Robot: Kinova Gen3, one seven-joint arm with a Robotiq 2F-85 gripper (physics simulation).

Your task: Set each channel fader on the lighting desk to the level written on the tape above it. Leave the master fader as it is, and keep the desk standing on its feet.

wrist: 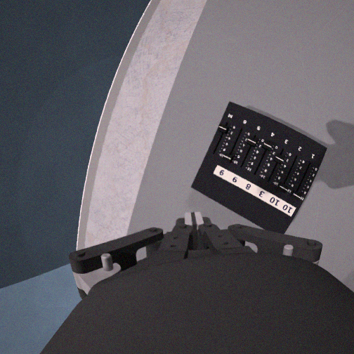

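Observation:
The black lighting desk [240,200] lies to the upper right of the gripper, its lettering upside down in view; its feet are hidden. The tape [254,190] reads 10, 10, 3, 8 for channels 1 to 4; the marks for 5 and 6 look like 6 or 9. Fader caps 1 [298,196], 2 [285,189] and 6 [228,158] stand at the tape end, near 10. Cap 3 [279,158] is near 2 or 3; caps 4 [268,146] and 5 [251,142] are near the low end. The master cap [222,128] is near its low end. My gripper [192,222] is shut and empty, apart from the desk in view.
The desk rests on a grey round table top [260,55] with a pale, curved rim band [127,105] at the left. Beyond the edge is dark blue floor [45,100]. A shadow falls on the table right of the desk.

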